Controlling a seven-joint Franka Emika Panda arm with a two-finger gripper.
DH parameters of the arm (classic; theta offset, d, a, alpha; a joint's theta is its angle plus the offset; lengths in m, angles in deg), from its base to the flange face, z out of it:
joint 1: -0.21 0.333 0 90
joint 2: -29.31 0 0 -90
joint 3: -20.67 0.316 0.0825 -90
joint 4: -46.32 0 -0.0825 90
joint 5: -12.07 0.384 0 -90
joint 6: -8.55 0 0.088 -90
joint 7: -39.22 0.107 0 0
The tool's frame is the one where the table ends.
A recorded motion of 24 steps. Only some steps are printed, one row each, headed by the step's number.
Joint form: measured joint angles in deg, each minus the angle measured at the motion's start. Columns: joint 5, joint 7, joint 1, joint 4, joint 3, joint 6, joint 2.
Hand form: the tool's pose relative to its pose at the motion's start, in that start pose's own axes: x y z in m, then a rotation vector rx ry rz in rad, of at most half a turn. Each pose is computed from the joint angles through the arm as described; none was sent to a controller.
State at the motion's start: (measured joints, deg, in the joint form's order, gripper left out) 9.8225 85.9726 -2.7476 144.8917 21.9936 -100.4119 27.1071
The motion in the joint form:
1: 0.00 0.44 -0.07 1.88 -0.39 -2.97 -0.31
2: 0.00 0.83 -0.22 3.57 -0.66 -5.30 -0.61
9: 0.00 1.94 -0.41 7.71 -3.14 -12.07 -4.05
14: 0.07 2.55 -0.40 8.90 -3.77 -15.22 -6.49
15: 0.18 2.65 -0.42 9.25 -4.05 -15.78 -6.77
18: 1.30 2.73 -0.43 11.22 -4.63 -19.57 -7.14
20: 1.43 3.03 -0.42 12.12 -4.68 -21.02 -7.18
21: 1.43 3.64 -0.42 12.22 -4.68 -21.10 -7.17
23: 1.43 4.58 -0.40 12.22 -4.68 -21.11 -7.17
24: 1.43 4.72 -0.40 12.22 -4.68 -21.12 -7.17
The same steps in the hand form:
1: 0.0035 0.0021 0.0146 0.0092 0.0097 0.0142
2: 0.0059 0.0048 0.0283 0.0129 0.0141 0.0269
9: 0.0248 0.0209 0.0896 -0.0043 0.0094 0.0870
14: 0.0300 0.0231 0.1207 -0.0120 0.0050 0.1063
15: 0.0315 0.0255 0.1257 -0.0129 0.0040 0.1137
18: 0.0332 0.0306 0.1393 0.0142 0.0122 0.1355
20: 0.0321 0.0318 0.1444 0.0217 0.0172 0.1426
21: 0.0318 0.0320 0.1450 0.0217 0.0169 0.1533
23: 0.0317 0.0319 0.1450 0.0220 0.0168 0.1693
24: 0.0317 0.0319 0.1449 0.0222 0.0169 0.1718

